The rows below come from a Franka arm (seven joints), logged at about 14 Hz.
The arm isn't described. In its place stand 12 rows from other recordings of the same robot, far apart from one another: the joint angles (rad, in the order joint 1, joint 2, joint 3, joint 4, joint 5, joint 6, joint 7), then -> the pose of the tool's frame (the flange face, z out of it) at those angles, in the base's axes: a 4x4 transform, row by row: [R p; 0 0 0 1], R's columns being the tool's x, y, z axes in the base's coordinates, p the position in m.
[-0.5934, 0.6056, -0.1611, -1.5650, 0.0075, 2.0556, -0.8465] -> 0.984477 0.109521 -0.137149 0.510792; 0.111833 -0.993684 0.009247 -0.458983; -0.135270 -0.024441 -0.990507 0.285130; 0 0 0 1
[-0.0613, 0.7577, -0.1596, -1.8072, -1.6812, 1.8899, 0.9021] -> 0.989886 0.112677 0.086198 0.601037; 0.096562 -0.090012 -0.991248 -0.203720; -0.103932 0.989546 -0.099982 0.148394; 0 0 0 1
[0.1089, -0.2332, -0.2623, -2.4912, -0.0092, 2.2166, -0.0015] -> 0.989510 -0.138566 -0.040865 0.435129; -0.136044 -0.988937 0.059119 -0.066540; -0.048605 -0.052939 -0.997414 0.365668; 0 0 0 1
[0.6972, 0.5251, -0.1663, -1.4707, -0.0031, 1.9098, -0.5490] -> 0.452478 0.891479 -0.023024 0.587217; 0.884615 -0.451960 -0.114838 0.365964; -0.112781 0.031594 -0.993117 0.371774; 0 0 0 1
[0.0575, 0.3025, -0.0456, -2.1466, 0.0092, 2.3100, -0.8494] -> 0.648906 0.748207 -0.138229 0.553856; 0.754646 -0.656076 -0.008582 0.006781; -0.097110 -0.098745 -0.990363 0.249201; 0 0 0 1
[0.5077, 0.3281, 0.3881, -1.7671, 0.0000, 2.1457, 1.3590] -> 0.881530 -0.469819 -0.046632 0.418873; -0.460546 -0.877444 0.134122 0.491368; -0.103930 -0.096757 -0.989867 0.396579; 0 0 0 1
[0.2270, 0.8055, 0.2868, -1.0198, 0.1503, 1.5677, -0.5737] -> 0.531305 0.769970 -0.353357 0.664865; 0.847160 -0.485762 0.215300 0.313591; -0.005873 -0.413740 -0.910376 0.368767; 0 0 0 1
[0.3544, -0.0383, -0.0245, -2.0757, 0.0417, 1.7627, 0.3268] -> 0.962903 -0.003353 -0.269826 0.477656; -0.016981 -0.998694 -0.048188 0.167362; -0.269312 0.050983 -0.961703 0.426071; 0 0 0 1
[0.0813, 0.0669, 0.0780, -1.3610, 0.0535, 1.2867, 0.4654] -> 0.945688 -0.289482 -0.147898 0.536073; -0.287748 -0.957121 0.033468 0.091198; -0.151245 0.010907 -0.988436 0.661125; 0 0 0 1
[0.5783, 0.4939, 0.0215, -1.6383, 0.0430, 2.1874, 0.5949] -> 0.999565 -0.021136 0.020593 0.565734; -0.022506 -0.997383 0.068714 0.386604; 0.019087 -0.069147 -0.997424 0.335658; 0 0 0 1
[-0.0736, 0.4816, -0.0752, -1.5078, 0.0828, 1.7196, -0.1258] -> 0.965617 -0.052077 -0.254700 0.655011; -0.031358 -0.995909 0.084741 -0.083493; -0.258071 -0.073840 -0.963300 0.368313; 0 0 0 1
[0.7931, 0.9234, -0.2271, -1.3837, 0.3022, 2.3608, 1.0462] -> 0.829813 -0.555769 0.050302 0.601037; -0.558038 -0.826151 0.077893 0.428811; -0.001734 -0.092707 -0.995692 0.170577; 0 0 0 1
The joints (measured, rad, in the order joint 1, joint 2, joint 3, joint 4, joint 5, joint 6, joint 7), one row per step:
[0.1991 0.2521 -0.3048 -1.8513 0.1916 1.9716 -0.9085]
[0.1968 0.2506 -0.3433 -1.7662 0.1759 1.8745 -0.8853]
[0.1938 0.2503 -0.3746 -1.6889 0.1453 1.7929 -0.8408]
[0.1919 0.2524 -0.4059 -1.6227 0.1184 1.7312 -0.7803]
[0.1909 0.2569 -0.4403 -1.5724 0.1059 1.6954 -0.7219]
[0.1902 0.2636 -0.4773 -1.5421 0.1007 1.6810 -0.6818]
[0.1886 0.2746 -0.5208 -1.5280 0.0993 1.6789 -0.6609]
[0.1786 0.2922 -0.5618 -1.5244 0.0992 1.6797 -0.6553]
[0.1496 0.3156 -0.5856 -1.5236 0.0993 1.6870 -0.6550]
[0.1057 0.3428 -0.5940 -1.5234 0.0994 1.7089 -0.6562]
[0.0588 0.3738 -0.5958 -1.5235 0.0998 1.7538 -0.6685]
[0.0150 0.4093 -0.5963 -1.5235 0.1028 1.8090 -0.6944]
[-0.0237 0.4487 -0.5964 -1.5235 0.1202 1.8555 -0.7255]
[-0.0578 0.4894 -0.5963 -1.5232 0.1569 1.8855 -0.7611]
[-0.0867 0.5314 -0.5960 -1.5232 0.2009 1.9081 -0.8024]
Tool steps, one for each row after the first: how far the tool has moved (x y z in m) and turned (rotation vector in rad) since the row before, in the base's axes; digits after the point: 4 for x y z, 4 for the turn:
[0.0053 -0.0207 0.0337 -0.0159 0.0119 -0.0405]
[0.0024 -0.0187 0.0309 -0.0347 0.0108 -0.0540]
[0.0004 -0.0183 0.0264 -0.0383 0.0049 -0.0757]
[-0.0005 -0.0187 0.0200 -0.0297 -0.0065 -0.0837]
[-0.0017 -0.0198 0.0115 -0.0232 -0.0085 -0.0720]
[-0.0036 -0.0238 0.0032 -0.0201 -0.0023 -0.0623]
[-0.0055 -0.0272 -0.0049 -0.0166 0.0111 -0.0544]
[-0.0060 -0.0293 -0.0099 -0.0140 0.0145 -0.0514]
[-0.0057 -0.0307 -0.0125 -0.0157 0.0069 -0.0488]
[-0.0038 -0.0302 -0.0138 -0.0230 -0.0078 -0.0320]
[-0.0028 -0.0282 -0.0159 -0.0247 -0.0111 -0.0129]
[-0.0028 -0.0238 -0.0193 -0.0088 -0.0062 -0.0072]
[-0.0034 -0.0193 -0.0218 0.0147 -0.0025 -0.0070]
[-0.0034 -0.0156 -0.0237 0.0244 -0.0003 -0.0011]

